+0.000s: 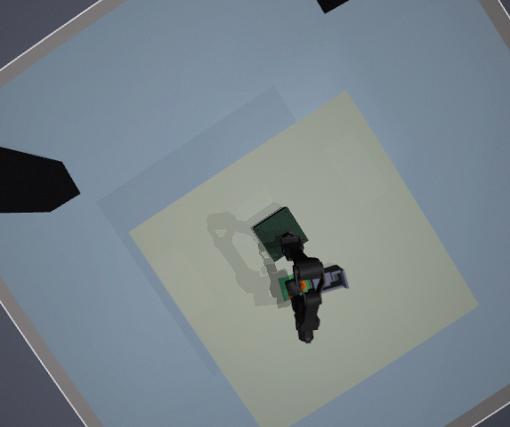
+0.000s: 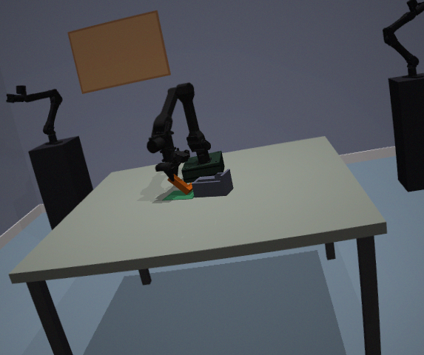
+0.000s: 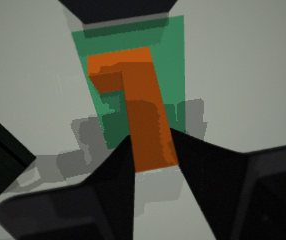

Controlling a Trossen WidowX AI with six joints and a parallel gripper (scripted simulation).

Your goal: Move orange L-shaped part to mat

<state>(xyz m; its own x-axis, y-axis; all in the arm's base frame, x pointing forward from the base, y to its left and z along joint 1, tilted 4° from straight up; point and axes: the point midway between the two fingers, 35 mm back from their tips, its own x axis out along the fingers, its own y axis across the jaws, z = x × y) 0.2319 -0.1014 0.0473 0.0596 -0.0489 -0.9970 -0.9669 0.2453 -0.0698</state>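
My gripper tip is now 1 cm past the orange L-shaped part, 4 cm to the right of it and 3 cm above it. The rest, counted from my gripper tip: green mat 1 cm ahead, 2 cm to the left, 9 cm below.
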